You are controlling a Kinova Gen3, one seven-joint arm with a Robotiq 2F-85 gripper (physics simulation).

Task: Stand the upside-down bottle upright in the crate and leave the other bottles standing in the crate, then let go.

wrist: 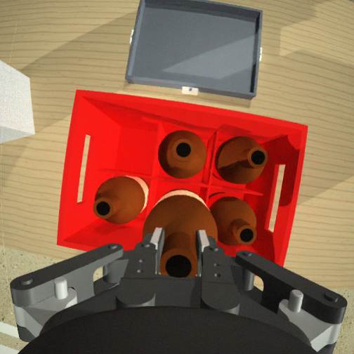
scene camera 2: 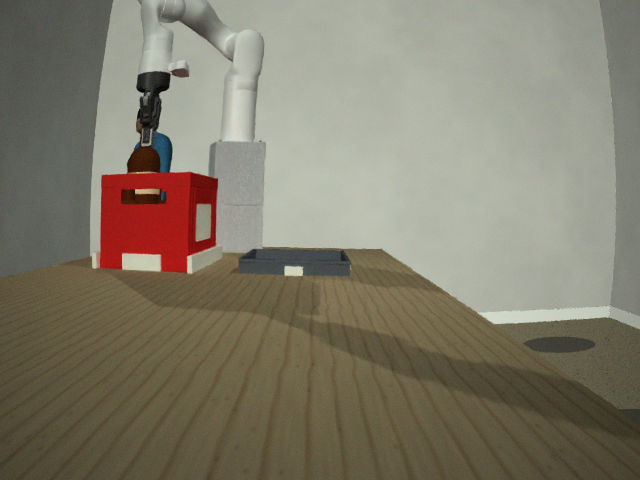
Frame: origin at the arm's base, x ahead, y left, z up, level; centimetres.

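Where they show: gripper, fingertip midpoint: (scene camera 2: pixel 147 147); arm's base at its link origin: (scene camera 2: pixel 236 143).
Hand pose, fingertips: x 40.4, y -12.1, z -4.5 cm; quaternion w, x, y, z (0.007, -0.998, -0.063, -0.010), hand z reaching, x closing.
Each offset is from my fingertips to the top centre of the thing. "spot": to the spot under its first point. Level surfaces: height alone.
My gripper (scene camera 2: pixel 147 138) (wrist: pixel 179 239) is shut on the neck of a brown bottle @(dx +0.2, dy -0.5, dz +3.5 cm) (scene camera 2: pixel 143 159) (wrist: pixel 180 216). The bottle is upright, mouth up, and partly inside the red crate @(dx -0.5, dy +3.9, dz -6.2 cm) (scene camera 2: pixel 144 227) (wrist: pixel 69 167), in the front middle compartment of the wrist view. Its shoulder stands above the rim in the scene view, and its pale label shows through the handle slot. Its base is hidden. In the wrist view, other brown bottles stand mouth up: back middle (wrist: pixel 182 162), back right (wrist: pixel 235 165), front right (wrist: pixel 231 215) and front left (wrist: pixel 122 200). The back left compartment is empty.
A dark grey tray @(spot: dx +10.3, dy +36.4, dz -22.4 cm) (scene camera 2: pixel 320 268) (wrist: pixel 192 50) lies on the wooden table @(dz -23.7 cm) (scene camera 2: pixel 310 372) (wrist: pixel 60 55) beside the crate. The arm's grey pedestal (scene camera 2: pixel 237 206) (wrist: pixel 14 107) rises behind the crate in the scene view. A person in blue (scene camera 2: pixel 164 149) is partly hidden behind the gripper and bottle.
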